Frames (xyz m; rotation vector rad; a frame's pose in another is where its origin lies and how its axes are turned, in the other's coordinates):
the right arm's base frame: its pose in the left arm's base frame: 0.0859 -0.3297 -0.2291 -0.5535 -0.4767 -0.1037
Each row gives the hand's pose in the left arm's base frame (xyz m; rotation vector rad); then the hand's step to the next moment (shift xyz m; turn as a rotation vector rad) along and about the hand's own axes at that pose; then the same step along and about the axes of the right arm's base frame.
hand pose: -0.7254 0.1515 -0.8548 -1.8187 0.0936 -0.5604
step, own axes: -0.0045 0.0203 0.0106 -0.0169 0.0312 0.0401
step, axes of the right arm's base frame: -0.0059 0.0155 -0.0164 -0.0111 0.0488 -0.0190
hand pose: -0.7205 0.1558 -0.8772 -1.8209 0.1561 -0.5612
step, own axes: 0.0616 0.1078 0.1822 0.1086 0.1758 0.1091
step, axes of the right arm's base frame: 0.0838 0.1769 -0.1014 0.0829 0.1097 -0.1889
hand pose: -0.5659 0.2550 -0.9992 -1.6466 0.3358 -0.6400
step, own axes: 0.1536 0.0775 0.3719 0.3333 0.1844 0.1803
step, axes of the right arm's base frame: 0.2851 0.2813 -0.0867 0.2946 0.0834 -0.2896
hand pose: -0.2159 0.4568 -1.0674 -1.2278 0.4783 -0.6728
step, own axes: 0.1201 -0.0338 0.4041 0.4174 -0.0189 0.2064
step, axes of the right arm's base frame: 0.3825 0.1669 0.0689 0.4177 -0.0736 -0.1931
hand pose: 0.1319 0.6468 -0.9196 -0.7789 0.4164 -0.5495
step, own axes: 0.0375 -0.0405 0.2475 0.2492 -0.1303 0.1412
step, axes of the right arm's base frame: 0.2214 0.0191 0.1221 0.2703 -0.1492 -0.0608
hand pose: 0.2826 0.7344 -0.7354 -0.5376 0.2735 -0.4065
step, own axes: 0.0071 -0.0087 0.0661 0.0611 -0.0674 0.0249
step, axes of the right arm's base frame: 0.0516 -0.0059 0.0425 0.0579 -0.0723 -0.0177
